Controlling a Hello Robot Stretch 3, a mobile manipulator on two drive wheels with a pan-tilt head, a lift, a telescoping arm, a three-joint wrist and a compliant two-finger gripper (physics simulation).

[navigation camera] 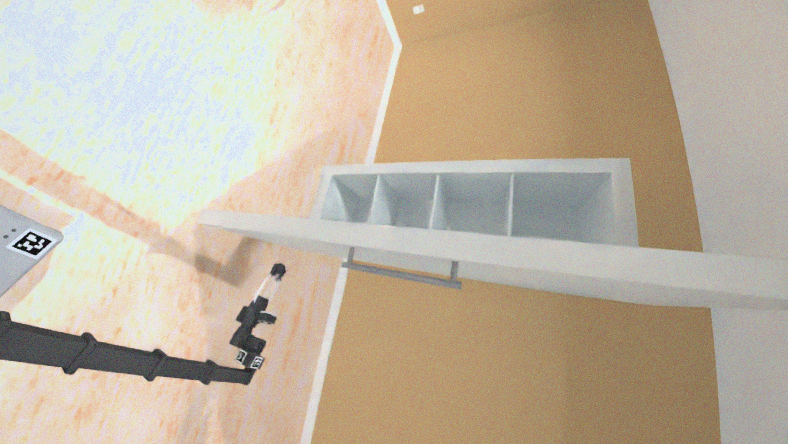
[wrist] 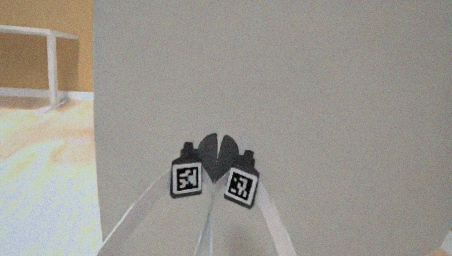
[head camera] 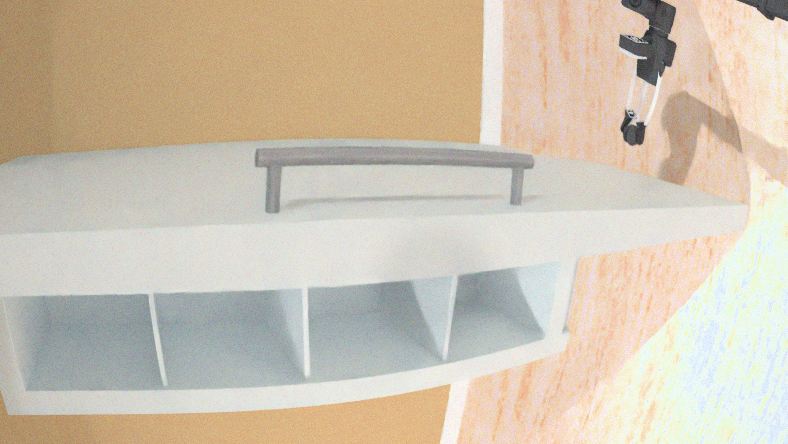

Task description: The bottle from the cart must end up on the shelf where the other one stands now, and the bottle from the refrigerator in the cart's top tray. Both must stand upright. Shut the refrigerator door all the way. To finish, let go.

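Observation:
The white refrigerator has several open compartments facing the cameras, and no bottle shows in them. Its door stands wide open, with its edge toward the head and navigation cameras. A grey bar handle is on the door's outer face. My gripper is shut and empty, fingertips nearly touching. It is on the handle side of the door, near its lower end, apart from the handle. The bottles do not show, and I cannot make out the cart.
My telescoping arm reaches in from the left of the navigation view. A grey corner with a square marker is at its left edge. A white table-like frame stands beyond the door in the wrist view. Tan walls rise behind the refrigerator.

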